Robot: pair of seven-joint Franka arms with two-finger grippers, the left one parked.
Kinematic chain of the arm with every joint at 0, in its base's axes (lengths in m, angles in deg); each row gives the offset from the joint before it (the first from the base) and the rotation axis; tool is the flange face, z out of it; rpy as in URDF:
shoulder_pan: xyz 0 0 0.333 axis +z
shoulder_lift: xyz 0 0 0 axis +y
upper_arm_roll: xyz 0 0 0.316 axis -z
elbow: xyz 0.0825 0 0 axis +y
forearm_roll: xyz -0.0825 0 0.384 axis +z
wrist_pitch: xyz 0 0 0 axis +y
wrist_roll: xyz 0.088 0 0 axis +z
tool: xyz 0 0 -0.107 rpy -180 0 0
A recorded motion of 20 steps. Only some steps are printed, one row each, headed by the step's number.
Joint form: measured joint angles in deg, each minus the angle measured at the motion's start. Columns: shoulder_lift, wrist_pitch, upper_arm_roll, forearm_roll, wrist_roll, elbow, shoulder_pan.
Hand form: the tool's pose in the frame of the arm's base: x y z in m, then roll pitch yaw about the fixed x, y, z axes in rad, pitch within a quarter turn. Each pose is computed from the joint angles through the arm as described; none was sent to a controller.
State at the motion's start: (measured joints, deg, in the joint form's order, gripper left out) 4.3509 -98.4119 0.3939 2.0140 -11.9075 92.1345 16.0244
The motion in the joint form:
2: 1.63 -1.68 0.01 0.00 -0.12 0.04 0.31
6: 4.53 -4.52 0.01 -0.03 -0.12 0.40 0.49
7: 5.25 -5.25 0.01 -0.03 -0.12 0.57 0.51
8: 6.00 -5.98 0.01 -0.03 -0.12 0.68 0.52
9: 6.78 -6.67 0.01 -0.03 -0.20 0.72 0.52
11: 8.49 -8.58 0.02 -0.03 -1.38 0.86 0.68
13: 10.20 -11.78 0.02 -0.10 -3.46 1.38 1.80
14: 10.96 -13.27 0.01 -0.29 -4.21 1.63 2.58
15: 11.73 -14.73 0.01 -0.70 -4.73 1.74 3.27
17: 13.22 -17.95 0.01 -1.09 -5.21 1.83 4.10
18: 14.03 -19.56 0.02 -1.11 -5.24 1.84 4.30
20: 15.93 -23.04 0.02 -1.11 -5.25 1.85 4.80
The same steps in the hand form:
2: 0.5745 0.1675 0.5620 -3.1012 -0.0259 0.0621
6: 0.5888 0.1734 0.5328 -3.1040 -0.0189 0.0637
7: 0.5921 0.1746 0.5247 -3.1047 -0.0162 0.0636
8: 0.5956 0.1756 0.5169 -3.1054 -0.0140 0.0634
9: 0.5991 0.1766 0.5091 -3.1061 -0.0118 0.0616
11: 0.6065 0.1804 0.4922 -3.1061 -0.0122 0.0426
13: 0.6116 0.1947 0.4739 -3.1029 -0.0277 0.0244
14: 0.6126 0.2040 0.4656 -3.1034 -0.0362 0.0255
15: 0.6141 0.2121 0.4583 -3.1069 -0.0476 0.0304
17: 0.6191 0.2234 0.4459 -3.1044 -0.0767 0.0379
18: 0.6225 0.2269 0.4392 -3.1008 -0.0900 0.0402
20: 0.6290 0.2354 0.4231 -3.0930 -0.1163 0.0472

